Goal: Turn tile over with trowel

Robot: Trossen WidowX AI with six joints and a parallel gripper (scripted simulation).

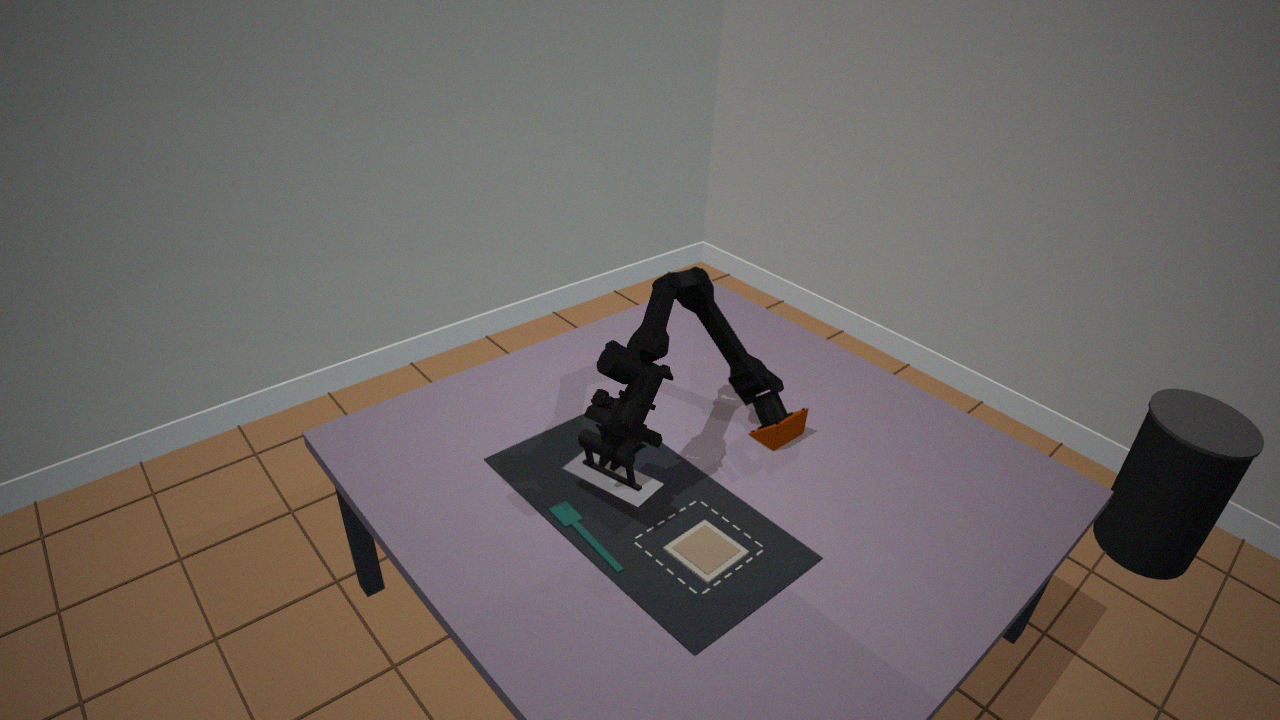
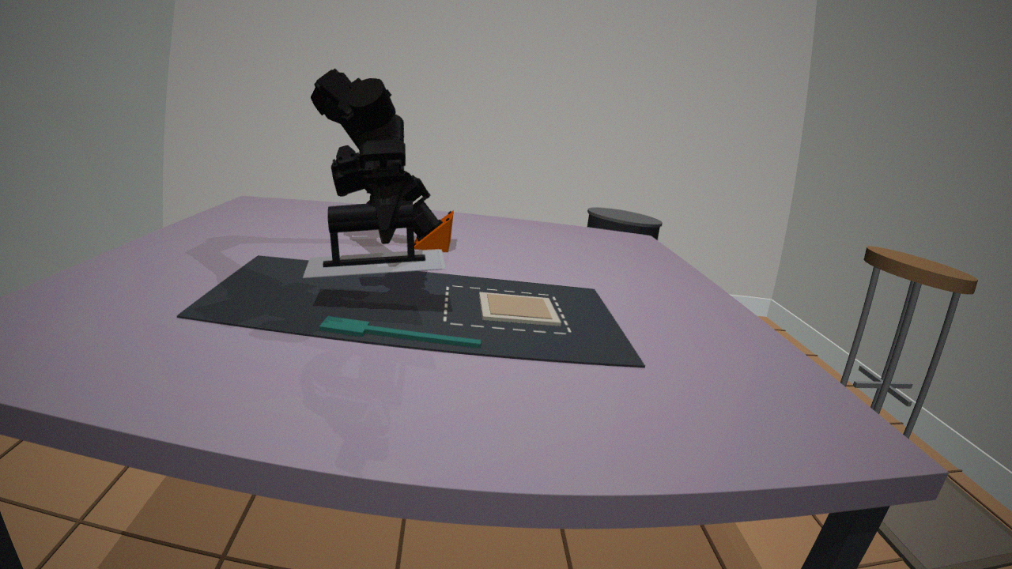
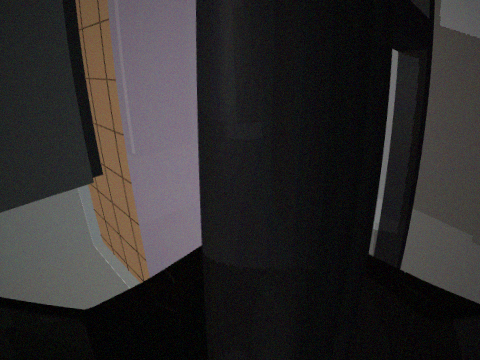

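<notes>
The flat green tool is 70 mm ahead of my gripper tip and 110 mm below it. The rest, counted from my gripper tip: beige tile 50 mm behind, 210 mm to the left, 110 mm below; trowel 30 mm behind, 10 mm below.
</notes>
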